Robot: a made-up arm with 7 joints.
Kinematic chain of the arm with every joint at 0, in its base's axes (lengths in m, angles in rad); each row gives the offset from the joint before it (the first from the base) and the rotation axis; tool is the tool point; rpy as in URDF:
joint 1: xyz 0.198 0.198 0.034 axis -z
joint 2: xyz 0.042 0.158 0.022 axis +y
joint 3: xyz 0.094 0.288 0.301 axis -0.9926 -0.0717 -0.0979
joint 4: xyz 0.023 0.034 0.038 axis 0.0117 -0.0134 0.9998
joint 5: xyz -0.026 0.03 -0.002 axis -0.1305 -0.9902 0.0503
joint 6: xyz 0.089 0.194 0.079 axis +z
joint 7: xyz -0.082 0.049 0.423 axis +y
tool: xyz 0.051 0.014 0.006 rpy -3.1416 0 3.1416
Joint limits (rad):
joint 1: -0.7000..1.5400
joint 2: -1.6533..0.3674
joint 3: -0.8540..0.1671
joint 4: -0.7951..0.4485
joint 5: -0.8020..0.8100
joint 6: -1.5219..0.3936
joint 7: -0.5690..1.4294
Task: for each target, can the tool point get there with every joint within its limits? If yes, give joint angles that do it. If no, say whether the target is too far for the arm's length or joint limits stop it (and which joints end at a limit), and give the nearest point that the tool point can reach.
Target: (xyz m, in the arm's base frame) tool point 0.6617 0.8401 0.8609
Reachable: yes | joints 0.5449 0.0982 -0.0261 -0.0065 0.5537 -0.9755 0.4525
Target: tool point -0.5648 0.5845 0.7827
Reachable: yes | joints -0.4299 -0.8623 -0.3202 -0.6516 0.5322 -0.9083 0.0689
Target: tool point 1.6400 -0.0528 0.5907
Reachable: no: too far | nearest point 1.3056 0.0054 0.5043 | short by 0.350 m
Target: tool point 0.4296 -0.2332 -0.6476
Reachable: no: joint limits stop it (at a limit: joint 2, joint 3, joint 4, joint 5, joint 6) | nearest point 0.5627 -0.4811 0.1830 | short by 0.877 m
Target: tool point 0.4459 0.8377 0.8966
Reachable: yes | joints 0.9228 -0.4905 -0.2894 0.3503 0.0188 -0.0773 -0.3789
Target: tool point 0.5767 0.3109 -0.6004
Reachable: no: joint limits stop it (at a limit: joint 1, joint 2, joint 3, joint 4, joint 5, joint 6, joint 7) | nearest point 0.4382 0.7663 -0.2968 | short by 0.565 m
